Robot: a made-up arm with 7 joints. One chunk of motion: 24 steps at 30 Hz.
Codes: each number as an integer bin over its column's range. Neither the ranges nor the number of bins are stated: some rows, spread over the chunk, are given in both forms.
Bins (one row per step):
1: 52 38 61 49 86 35
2: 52 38 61 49 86 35
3: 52 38 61 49 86 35
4: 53 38 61 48 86 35
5: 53 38 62 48 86 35
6: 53 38 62 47 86 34
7: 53 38 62 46 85 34
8: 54 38 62 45 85 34
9: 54 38 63 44 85 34
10: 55 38 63 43 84 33
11: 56 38 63 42 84 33
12: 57 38 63 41 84 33
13: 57 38 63 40 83 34
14: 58 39 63 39 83 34
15: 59 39 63 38 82 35
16: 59 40 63 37 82 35
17: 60 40 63 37 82 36
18: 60 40 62 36 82 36
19: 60 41 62 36 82 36
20: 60 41 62 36 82 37
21: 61 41 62 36 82 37
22: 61 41 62 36 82 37
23: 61 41 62 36 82 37
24: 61 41 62 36 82 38
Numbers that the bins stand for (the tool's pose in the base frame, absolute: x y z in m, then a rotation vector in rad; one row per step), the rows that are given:
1: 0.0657 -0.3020 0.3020 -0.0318 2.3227 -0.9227
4: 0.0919 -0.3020 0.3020 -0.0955 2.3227 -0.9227
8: 0.1182 -0.3020 0.3283 -0.2864 2.2591 -0.9864
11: 0.1707 -0.3020 0.3545 -0.4773 2.1955 -1.0500
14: 0.2232 -0.2758 0.3545 -0.6682 2.1318 -0.9864
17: 0.2758 -0.2495 0.3545 -0.7955 2.0682 -0.8591
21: 0.3020 -0.2232 0.3283 -0.8591 2.0682 -0.7955
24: 0.3020 -0.2232 0.3283 -0.8591 2.0682 -0.7318
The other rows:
2: 0.0657 -0.3020 0.3020 -0.0318 2.3227 -0.9227
3: 0.0657 -0.3020 0.3020 -0.0318 2.3227 -0.9227
5: 0.0919 -0.3020 0.3283 -0.0955 2.3227 -0.9227
6: 0.0919 -0.3020 0.3283 -0.1591 2.3227 -0.9864
7: 0.0919 -0.3020 0.3283 -0.2227 2.2591 -0.9864
9: 0.1182 -0.3020 0.3545 -0.3500 2.2591 -0.9864
10: 0.1444 -0.3020 0.3545 -0.4136 2.1955 -1.0500
12: 0.1970 -0.3020 0.3545 -0.5409 2.1955 -1.0500
13: 0.1970 -0.3020 0.3545 -0.6045 2.1318 -0.9864
15: 0.2495 -0.2758 0.3545 -0.7318 2.0682 -0.9227
16: 0.2495 -0.2495 0.3545 -0.7955 2.0682 -0.9227
18: 0.2758 -0.2495 0.3283 -0.8591 2.0682 -0.8591
19: 0.2758 -0.2232 0.3283 -0.8591 2.0682 -0.8591
20: 0.2758 -0.2232 0.3283 -0.8591 2.0682 -0.7955
22: 0.3020 -0.2232 0.3283 -0.8591 2.0682 -0.7955
23: 0.3020 -0.2232 0.3283 -0.8591 2.0682 -0.7955

